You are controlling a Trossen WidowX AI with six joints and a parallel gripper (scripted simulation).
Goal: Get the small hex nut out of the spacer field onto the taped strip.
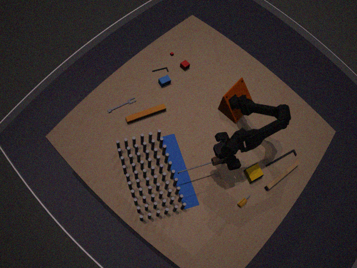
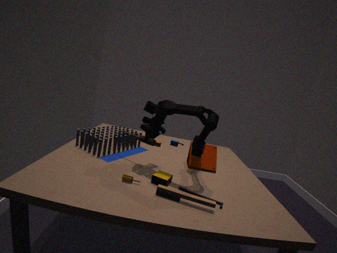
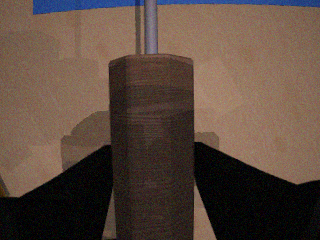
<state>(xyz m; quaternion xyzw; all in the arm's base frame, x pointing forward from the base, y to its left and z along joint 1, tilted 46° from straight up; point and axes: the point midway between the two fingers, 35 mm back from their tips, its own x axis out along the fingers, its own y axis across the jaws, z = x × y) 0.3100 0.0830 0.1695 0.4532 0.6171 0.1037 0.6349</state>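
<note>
My gripper tip is now 15 cm above the blue taped strip, 14 cm short of it and 12 cm to the left of it. From my gripper tip the other things lie so: yellow screwdriver 24 cm to the left, 13 cm below, 2 cm ahead; yellow block 17 cm to the left, 13 cm below, 13 cm behind; metal pick tool 9 cm ahead, 4 cm to the right.
</note>
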